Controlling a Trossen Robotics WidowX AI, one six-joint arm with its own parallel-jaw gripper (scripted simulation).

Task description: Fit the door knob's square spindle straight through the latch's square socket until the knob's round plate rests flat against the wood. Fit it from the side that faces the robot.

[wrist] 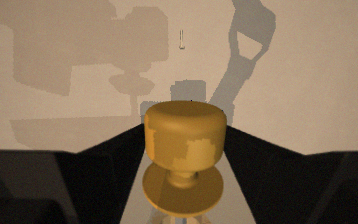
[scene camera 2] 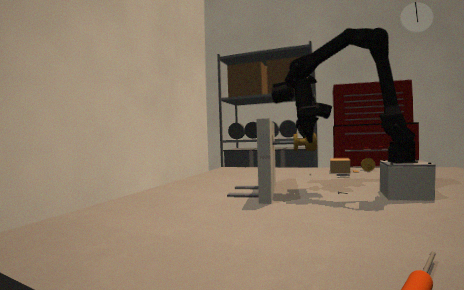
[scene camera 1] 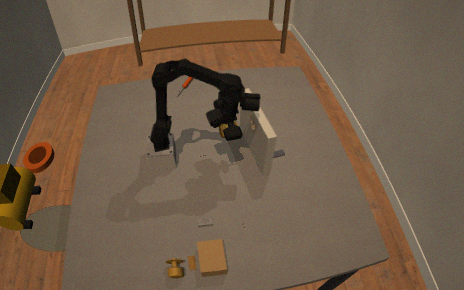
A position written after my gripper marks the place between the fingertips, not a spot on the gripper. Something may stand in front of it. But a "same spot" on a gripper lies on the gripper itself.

my gripper: wrist; scene camera 2; scene camera 1 225, 131
same spot on my gripper: (scene camera 2: 307, 123) = (wrist: 277, 206)
